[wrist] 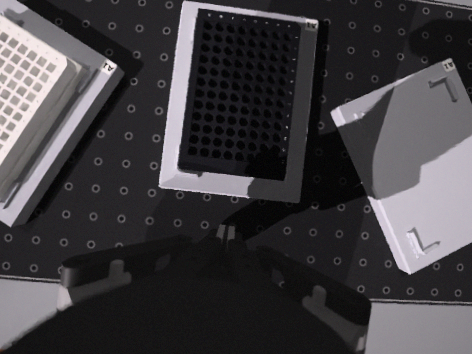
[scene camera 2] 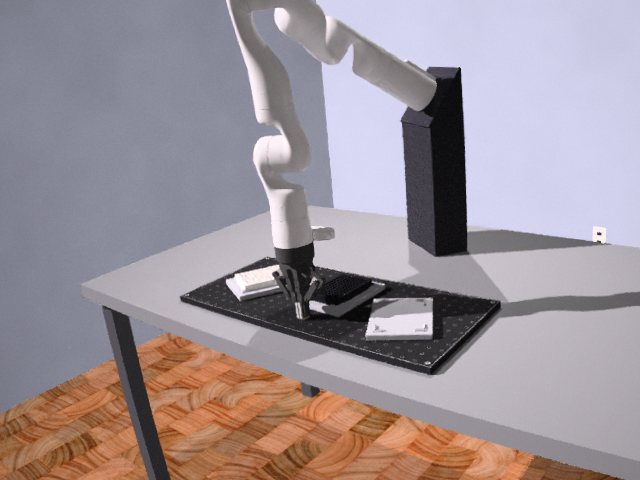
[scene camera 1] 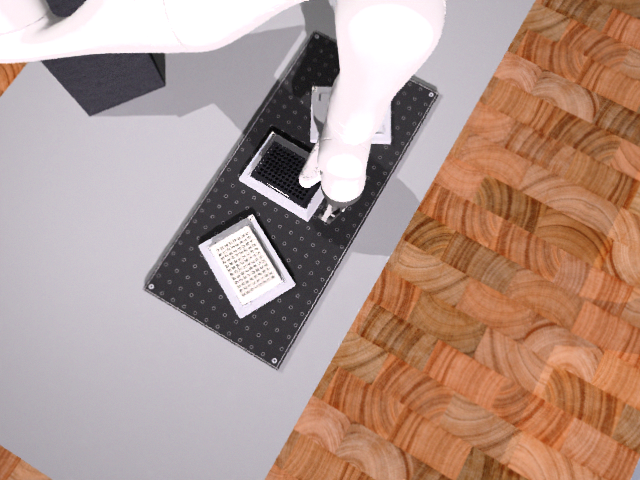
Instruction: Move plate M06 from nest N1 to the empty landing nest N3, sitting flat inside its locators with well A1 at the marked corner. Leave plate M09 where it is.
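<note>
A black plate [scene camera 1: 281, 167] [scene camera 2: 343, 287] [wrist: 240, 90] sits in the middle nest [scene camera 1: 273, 197] [scene camera 2: 338, 310] [wrist: 171, 125]. A white plate [scene camera 1: 245, 266] [scene camera 2: 258, 277] [wrist: 22, 75] sits in an end nest [scene camera 1: 224, 280] [scene camera 2: 258, 294] [wrist: 67, 137]. No plate or nest number is readable. The empty nest [scene camera 1: 382, 138] [scene camera 2: 403, 317] [wrist: 435, 185] at the other end shows corner locators and an A1 mark [wrist: 448, 64]. My gripper [scene camera 1: 325, 219] [scene camera 2: 301, 315] [wrist: 225, 235] is shut and empty, low over the board beside the middle nest's short side. The black plate's seating underneath is hidden.
The three nests stand at different angles on a black perforated board [scene camera 1: 180, 258] [scene camera 2: 232, 310] [wrist: 115, 165]. The board lies on a grey table [scene camera 1: 103, 232] [scene camera 2: 180, 258]. The arm's dark pedestal [scene camera 1: 105, 82] [scene camera 2: 434, 180] stands behind it. The arm partly covers the empty nest in scene camera 1.
</note>
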